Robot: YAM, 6 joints.
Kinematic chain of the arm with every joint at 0, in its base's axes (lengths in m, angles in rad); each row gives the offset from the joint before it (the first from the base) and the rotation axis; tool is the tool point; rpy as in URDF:
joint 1: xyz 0 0 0.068 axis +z
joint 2: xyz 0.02 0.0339 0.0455 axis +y
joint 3: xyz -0.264 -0.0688 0 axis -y
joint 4: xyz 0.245 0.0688 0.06 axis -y
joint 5: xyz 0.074 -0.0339 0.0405 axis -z
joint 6: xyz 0.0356 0 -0.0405 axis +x
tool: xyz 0 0 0 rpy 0 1.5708 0
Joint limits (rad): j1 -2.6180..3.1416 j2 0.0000..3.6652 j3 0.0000..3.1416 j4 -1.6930..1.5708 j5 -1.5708..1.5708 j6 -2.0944..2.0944
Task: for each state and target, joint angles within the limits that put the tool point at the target. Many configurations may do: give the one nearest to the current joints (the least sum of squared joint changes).
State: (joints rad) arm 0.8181 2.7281 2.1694 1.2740 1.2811 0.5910
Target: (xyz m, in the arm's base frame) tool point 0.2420 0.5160 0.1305
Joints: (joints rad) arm 1.1920 2.8231 2.1290 1.2552 1.2731 0.5910
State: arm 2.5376 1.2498 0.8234 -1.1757 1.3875 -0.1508
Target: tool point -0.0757 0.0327 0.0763
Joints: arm 3.1243 1.6437 0.2292 -0.8837 1.0792 -0.1508
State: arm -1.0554 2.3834 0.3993 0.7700 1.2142 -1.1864
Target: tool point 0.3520 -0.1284 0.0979
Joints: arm -0.2627 2.1015 0.8654 0.8706 1.1561 -1.1864
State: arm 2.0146 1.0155 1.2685 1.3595 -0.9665 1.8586
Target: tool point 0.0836 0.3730 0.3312
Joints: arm 1.2780 1.7454 1.1230 1.1893 -0.8883 1.8586
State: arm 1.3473 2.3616 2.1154 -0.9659 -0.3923 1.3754
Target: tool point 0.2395 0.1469 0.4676
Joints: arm 0.5127 1.5700 2.0642 -1.3135 -0.3001 1.3754
